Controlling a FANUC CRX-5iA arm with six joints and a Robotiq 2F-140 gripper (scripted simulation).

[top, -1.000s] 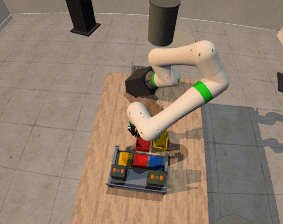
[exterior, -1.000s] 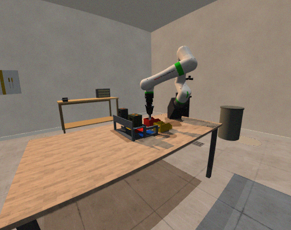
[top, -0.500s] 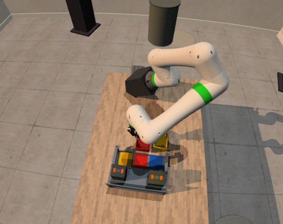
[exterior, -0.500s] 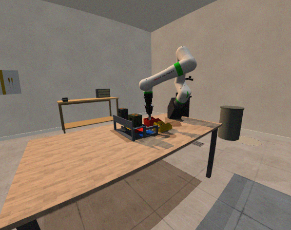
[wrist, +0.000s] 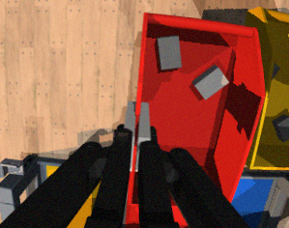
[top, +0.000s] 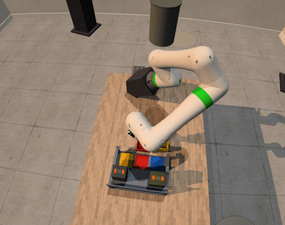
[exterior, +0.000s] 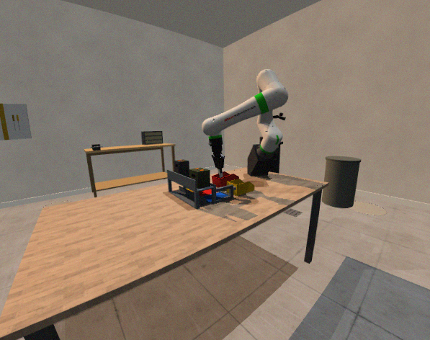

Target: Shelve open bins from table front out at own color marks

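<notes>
Right now my hand is 4 cm to the right of the red bin, 4 cm above it and 2 cm past it. Also, from my hand: yellow bin: 15 cm to the left, 9 cm behind, 7 cm below; red mark: 16 cm ahead, 10 cm below, 9 cm to the left; yellow mark: 19 cm ahead, 10 cm below, 1 cm to the right.
</notes>
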